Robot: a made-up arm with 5 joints.
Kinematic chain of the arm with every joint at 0, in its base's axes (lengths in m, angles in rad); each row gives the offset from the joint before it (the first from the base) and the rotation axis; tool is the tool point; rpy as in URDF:
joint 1: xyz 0 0 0.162 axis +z
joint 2: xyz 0 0 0 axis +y
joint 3: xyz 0.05 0 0.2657 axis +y
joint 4: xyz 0.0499 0 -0.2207 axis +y
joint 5: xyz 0.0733 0 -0.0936 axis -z
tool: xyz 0 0 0 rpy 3.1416 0 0
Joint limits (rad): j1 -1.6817..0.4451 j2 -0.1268..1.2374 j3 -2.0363..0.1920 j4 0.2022..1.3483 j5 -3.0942..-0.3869
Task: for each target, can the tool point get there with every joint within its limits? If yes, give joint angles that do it. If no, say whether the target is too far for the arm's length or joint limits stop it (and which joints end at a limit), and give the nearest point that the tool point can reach.
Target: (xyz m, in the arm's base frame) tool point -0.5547 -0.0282 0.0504
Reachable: no: joint limits stop it (at a limit: joint 2, joint 3) | nearest point -0.0620 -0.0032 0.1075 | short by 0.497 m
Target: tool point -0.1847 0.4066 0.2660
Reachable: no: joint limits stop it (at a limit: joint 2, joint 3) | nearest point -0.0241 0.0531 0.1541 | short by 0.404 m
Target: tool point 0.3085 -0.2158 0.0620
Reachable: yes | joints -0.6103 0.5996 -0.9593 0.4862 -2.7966
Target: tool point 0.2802 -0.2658 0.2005
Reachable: yes | joints -0.7590 0.2388 -0.9837 0.5694 -1.4412
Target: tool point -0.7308 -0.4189 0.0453
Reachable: no: too far | nearest point -0.0550 -0.4942 0.0453 | short by 0.680 m
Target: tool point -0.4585 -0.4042 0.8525
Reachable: no: too far | nearest point -0.0355 -0.3186 0.6513 | short by 0.476 m
